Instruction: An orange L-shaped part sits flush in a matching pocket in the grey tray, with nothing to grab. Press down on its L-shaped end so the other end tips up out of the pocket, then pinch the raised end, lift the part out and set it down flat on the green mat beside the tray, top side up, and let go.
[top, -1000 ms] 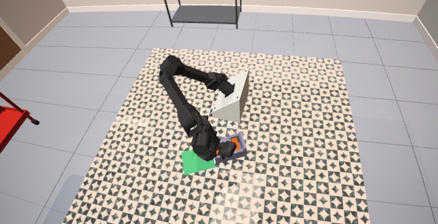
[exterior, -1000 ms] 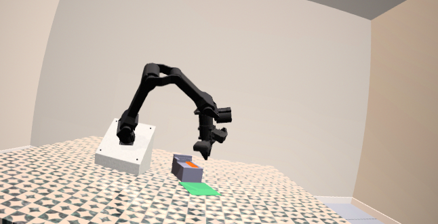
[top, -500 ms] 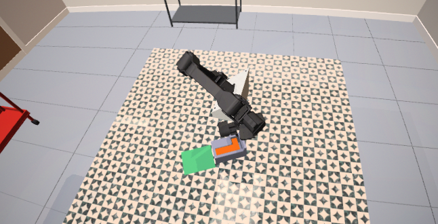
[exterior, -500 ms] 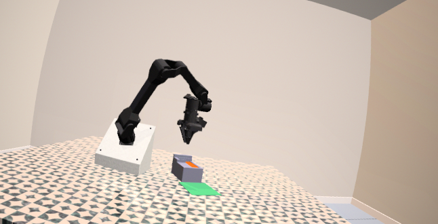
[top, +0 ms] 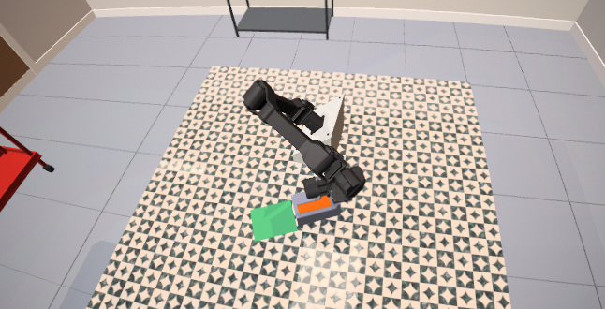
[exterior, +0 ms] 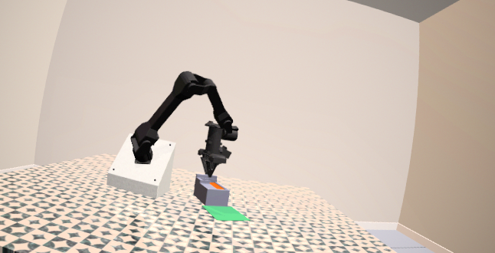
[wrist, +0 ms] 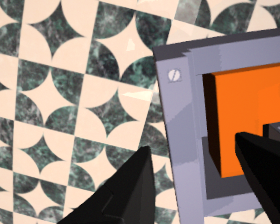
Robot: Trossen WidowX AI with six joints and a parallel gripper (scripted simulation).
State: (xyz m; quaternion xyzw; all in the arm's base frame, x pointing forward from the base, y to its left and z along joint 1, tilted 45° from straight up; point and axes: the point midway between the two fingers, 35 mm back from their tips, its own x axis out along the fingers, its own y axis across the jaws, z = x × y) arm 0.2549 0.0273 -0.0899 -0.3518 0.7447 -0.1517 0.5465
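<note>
The orange L-shaped part lies 5 cm to the right of my gripper tip, 4 cm below it and 2 cm ahead of it. Also, from my gripper tip: green mat: 21 cm to the right, 10 cm below, 8 cm ahead.
</note>
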